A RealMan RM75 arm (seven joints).
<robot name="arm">
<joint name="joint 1" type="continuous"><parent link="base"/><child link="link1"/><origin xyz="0.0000 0.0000 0.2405" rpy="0.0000 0.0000 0.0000"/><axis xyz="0 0 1"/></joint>
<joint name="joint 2" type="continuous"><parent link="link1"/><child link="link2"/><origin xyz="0.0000 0.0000 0.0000" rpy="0.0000 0.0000 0.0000"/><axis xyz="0 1 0"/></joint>
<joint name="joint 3" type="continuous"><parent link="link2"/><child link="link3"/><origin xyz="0.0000 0.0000 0.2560" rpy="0.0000 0.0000 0.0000"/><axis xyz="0 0 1"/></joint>
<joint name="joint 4" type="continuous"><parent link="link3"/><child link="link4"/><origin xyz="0.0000 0.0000 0.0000" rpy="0.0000 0.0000 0.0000"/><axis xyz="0 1 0"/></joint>
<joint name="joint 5" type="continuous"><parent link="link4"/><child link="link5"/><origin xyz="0.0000 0.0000 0.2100" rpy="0.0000 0.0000 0.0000"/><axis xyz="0 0 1"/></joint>
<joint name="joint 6" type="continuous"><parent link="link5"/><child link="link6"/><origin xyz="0.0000 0.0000 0.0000" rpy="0.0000 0.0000 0.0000"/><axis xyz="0 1 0"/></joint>
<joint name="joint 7" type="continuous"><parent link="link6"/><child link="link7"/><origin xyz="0.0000 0.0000 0.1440" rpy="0.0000 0.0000 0.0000"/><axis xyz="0 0 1"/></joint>
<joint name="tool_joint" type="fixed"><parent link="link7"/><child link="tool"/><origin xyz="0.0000 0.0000 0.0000" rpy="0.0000 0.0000 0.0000"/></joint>
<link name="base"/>
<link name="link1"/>
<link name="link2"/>
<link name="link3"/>
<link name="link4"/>
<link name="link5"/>
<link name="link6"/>
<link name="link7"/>
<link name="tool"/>
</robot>
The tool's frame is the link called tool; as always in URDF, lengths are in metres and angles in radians. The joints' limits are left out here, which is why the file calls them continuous.
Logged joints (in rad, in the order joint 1, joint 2, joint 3, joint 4, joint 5, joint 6, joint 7), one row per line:
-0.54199 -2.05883 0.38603 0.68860 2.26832 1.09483 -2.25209
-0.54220 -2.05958 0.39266 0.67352 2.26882 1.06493 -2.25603
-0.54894 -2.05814 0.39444 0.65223 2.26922 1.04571 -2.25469
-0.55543 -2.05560 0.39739 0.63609 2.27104 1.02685 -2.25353
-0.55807 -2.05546 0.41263 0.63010 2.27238 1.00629 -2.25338
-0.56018 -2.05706 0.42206 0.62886 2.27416 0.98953 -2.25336
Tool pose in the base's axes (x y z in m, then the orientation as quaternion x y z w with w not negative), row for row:
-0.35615 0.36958 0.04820 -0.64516 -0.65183 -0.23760 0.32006
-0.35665 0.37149 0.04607 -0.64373 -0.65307 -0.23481 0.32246
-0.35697 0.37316 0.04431 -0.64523 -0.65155 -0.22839 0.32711
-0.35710 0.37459 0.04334 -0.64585 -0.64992 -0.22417 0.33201
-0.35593 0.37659 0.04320 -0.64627 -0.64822 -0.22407 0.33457
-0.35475 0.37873 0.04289 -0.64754 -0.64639 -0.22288 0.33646
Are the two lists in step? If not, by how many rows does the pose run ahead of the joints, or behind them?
The pose runs 2 rows ahead of the joints: the pose in row i belongs to the joints in row i + 2.
